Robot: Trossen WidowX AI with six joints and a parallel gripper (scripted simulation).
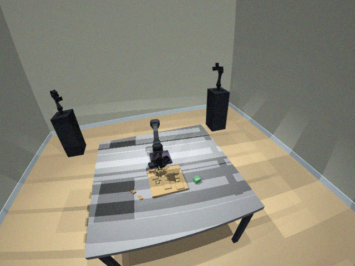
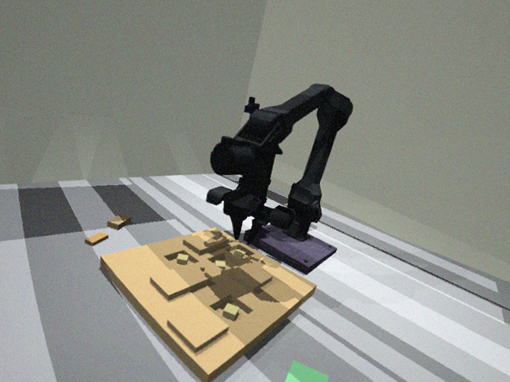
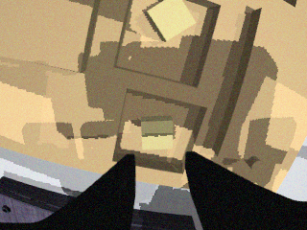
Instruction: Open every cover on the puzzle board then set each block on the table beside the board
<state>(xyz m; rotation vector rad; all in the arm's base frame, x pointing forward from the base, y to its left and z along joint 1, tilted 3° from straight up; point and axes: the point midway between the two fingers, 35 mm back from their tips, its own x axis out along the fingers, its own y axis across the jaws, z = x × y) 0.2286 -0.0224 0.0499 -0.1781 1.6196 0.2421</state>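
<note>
My gripper tip is 270 mm to the right of the green cube, 200 mm short of it and 20 mm above it.
</note>
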